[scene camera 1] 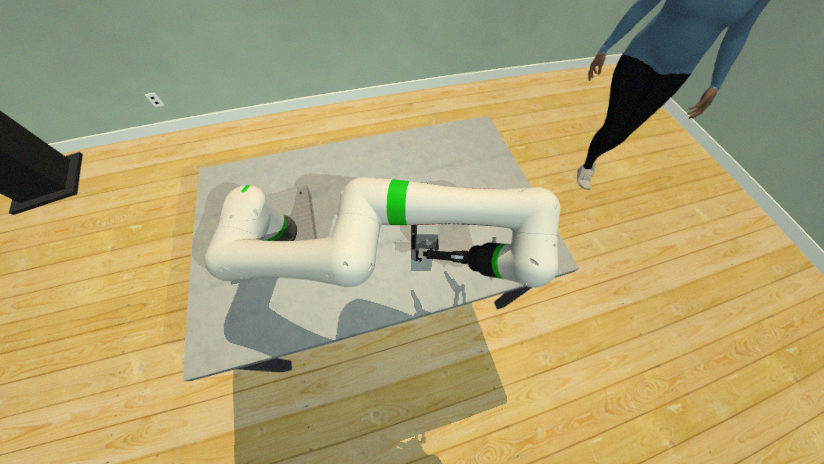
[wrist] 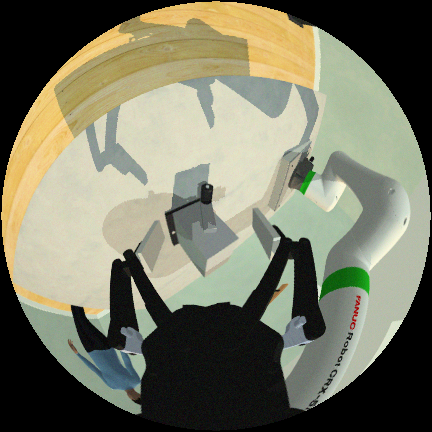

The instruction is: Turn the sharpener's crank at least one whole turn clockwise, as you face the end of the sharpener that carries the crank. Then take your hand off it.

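The sharpener is a small grey block with a dark plate on one side. In the wrist view a thin black bar runs from that plate towards an upright black knob, with a grey strip below the knob. My gripper is wide open. In the wrist view its two grey finger pads stand apart on either side of the sharpener, with gaps to both, and the knob lies beyond the fingertips. In the scene view the fingers come in from the right and hide part of the sharpener and crank.
The grey table carries the sharpener and my arm's base plate. My white arm spans above the table. A person stands beyond the table. A dark pillar stands at the left.
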